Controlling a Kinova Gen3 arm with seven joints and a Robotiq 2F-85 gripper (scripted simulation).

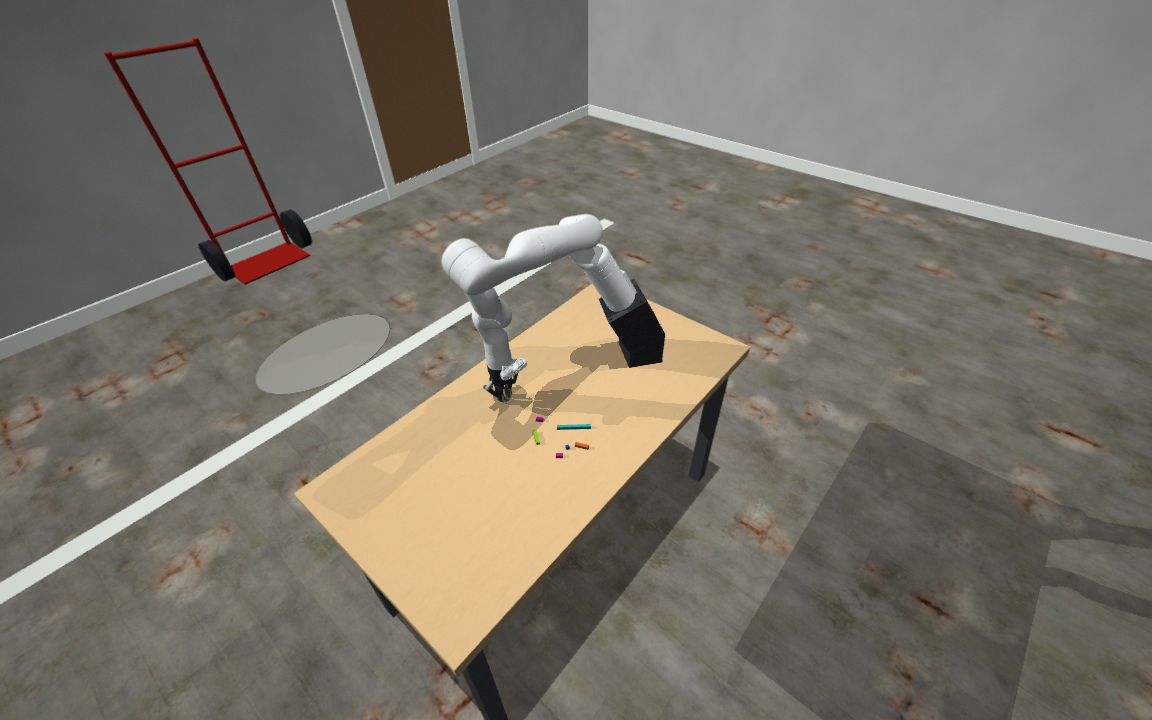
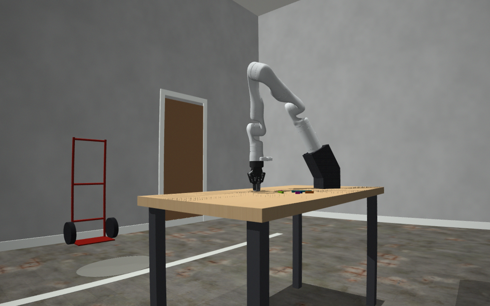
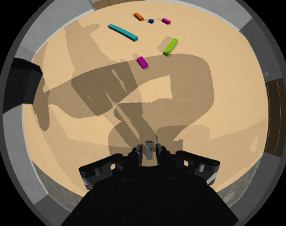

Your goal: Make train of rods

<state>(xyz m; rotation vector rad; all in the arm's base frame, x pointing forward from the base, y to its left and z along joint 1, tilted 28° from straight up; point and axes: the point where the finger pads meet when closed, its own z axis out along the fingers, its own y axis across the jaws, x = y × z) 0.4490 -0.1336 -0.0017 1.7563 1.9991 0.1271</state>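
My hand is 10 mm above the grey rod. From my hand the other things lie so: turquoise rod 60 mm behind, 240 mm to the left, 10 mm below; lime rod 40 mm ahead, 190 mm to the left, 10 mm below; blue rod 280 mm to the left, 10 mm below.
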